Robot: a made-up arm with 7 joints. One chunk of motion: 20 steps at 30 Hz.
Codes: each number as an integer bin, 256 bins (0 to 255) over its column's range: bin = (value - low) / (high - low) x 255, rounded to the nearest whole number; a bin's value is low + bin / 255 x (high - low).
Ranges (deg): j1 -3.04..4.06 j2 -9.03..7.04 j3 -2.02..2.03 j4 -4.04..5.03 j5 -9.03..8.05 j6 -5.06..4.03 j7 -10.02..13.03
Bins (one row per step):
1: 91 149 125 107 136 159 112
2: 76 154 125 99 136 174 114
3: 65 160 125 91 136 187 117
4: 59 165 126 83 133 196 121
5: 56 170 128 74 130 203 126
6: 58 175 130 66 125 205 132
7: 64 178 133 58 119 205 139
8: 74 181 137 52 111 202 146
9: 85 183 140 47 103 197 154
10: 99 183 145 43 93 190 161
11: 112 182 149 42 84 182 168
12: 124 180 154 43 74 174 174
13: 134 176 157 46 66 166 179
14: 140 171 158 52 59 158 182
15: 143 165 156 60 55 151 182
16: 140 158 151 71 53 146 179
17: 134 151 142 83 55 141 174
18: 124 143 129 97 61 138 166
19: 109 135 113 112 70 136 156
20: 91 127 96 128 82 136 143
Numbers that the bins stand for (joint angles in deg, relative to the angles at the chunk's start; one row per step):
1: -0.51 0.36 -0.03 -0.23 0.08 0.61 0.10
2: -0.92 0.68 -0.03 -0.52 0.08 1.14 0.28
3: -1.23 1.05 -0.03 -0.80 0.08 1.61 0.56
4: -1.40 1.37 -0.02 -1.09 -0.12 1.93 0.92
5: -1.48 1.68 0.01 -1.41 -0.32 2.18 1.37
6: -1.43 2.00 0.04 -1.69 -0.66 2.25 1.91
7: -1.26 2.19 0.09 -1.98 -1.06 2.25 2.54
8: -0.98 2.38 0.16 -2.19 -1.60 2.14 3.18
9: -0.67 2.50 0.20 -2.37 -2.13 1.96 3.90
10: -0.28 2.50 0.28 -2.51 -2.80 1.71 4.53
11: 0.08 2.44 0.35 -2.55 -3.40 1.43 5.17
12: 0.41 2.31 0.43 -2.51 -4.07 1.14 5.71
13: 0.69 2.06 0.47 -2.40 -4.61 0.86 6.16
14: 0.86 1.75 0.49 -2.19 -5.08 0.57 6.43
15: 0.94 1.37 0.46 -1.91 -5.35 0.32 6.43
16: 0.86 0.93 0.38 -1.51 -5.48 0.14 6.16
17: 0.69 0.49 0.24 -1.09 -5.35 -0.03 5.71
18: 0.41 -0.02 0.03 -0.59 -4.94 -0.14 4.99
19: -0.01 -0.52 -0.23 -0.06 -4.34 -0.21 4.08
20: -0.51 -1.03 -0.50 0.51 -3.54 -0.21 2.91

